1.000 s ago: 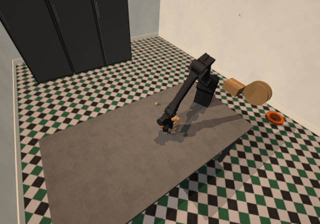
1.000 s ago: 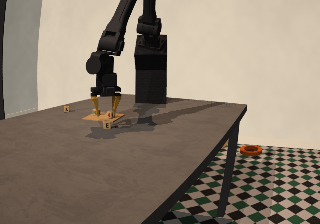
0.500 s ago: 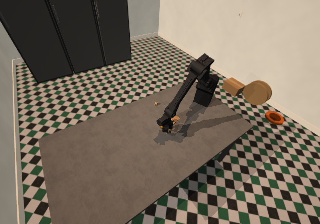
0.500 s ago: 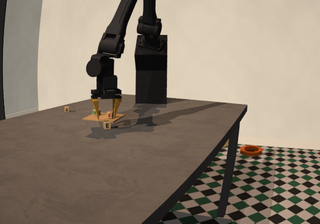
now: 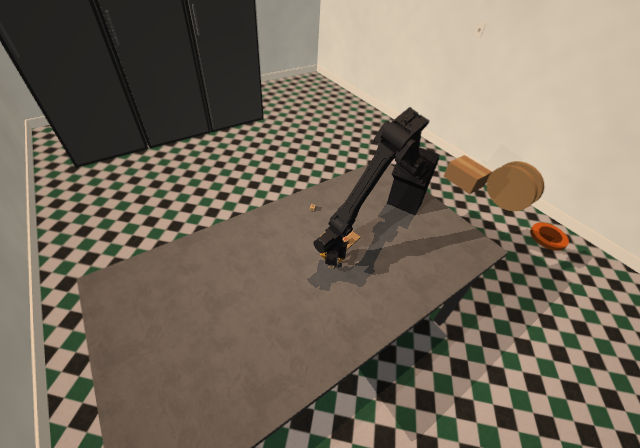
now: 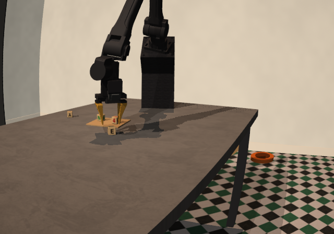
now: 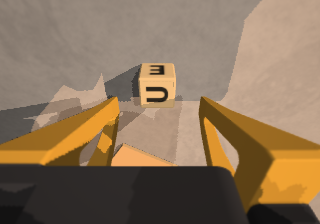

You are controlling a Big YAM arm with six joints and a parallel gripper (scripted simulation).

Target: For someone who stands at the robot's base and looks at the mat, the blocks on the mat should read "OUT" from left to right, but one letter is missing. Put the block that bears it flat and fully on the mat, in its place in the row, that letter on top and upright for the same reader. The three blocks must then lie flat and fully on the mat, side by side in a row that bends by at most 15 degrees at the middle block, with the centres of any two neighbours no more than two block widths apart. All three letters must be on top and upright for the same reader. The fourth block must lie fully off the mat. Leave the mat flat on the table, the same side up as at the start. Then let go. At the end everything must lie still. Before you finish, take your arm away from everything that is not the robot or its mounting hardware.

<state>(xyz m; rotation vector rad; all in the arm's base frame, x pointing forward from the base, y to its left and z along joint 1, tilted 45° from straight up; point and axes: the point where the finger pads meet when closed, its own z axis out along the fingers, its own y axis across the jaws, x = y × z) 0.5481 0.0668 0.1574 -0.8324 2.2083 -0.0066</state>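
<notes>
My hand is 120 mm to the left of the tan mat, 120 mm past it and 40 mm above it.
</notes>
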